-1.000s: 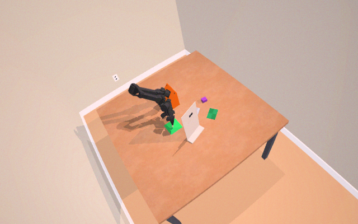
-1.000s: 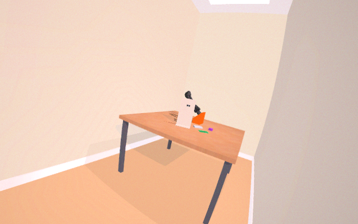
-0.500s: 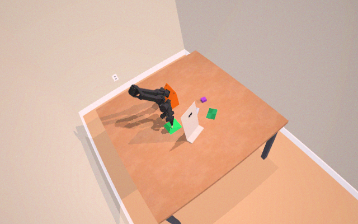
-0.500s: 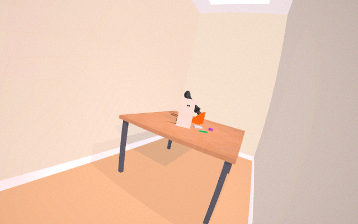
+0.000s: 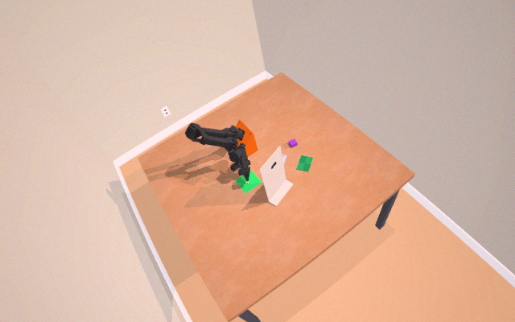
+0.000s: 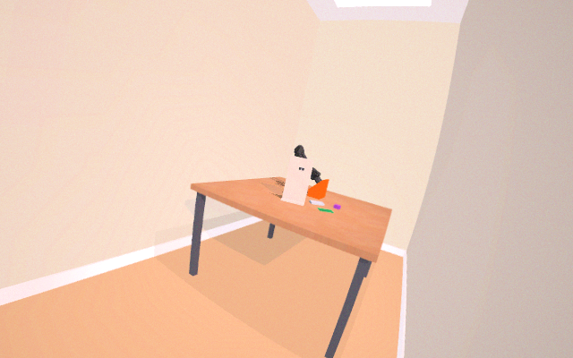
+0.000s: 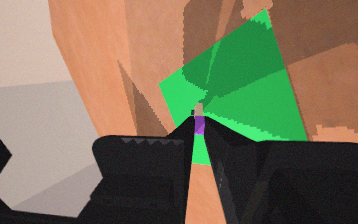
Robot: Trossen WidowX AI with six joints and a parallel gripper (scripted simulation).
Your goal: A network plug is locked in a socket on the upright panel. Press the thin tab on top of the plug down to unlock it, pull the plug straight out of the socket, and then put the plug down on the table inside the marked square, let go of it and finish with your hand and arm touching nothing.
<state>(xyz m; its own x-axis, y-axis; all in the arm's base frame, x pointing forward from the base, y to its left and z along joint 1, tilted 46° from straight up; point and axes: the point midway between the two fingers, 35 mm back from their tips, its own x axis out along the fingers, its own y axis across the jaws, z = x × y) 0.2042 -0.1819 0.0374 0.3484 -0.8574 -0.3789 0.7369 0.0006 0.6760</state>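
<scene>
The network plug lies right at my gripper tip. Also, from my gripper tip: purple cube: 380 mm to the left, 10 mm below; upright panel: 180 mm ahead, 130 mm above, 80 mm to the left; bright green marked square: 20 mm below, 10 mm behind.
</scene>
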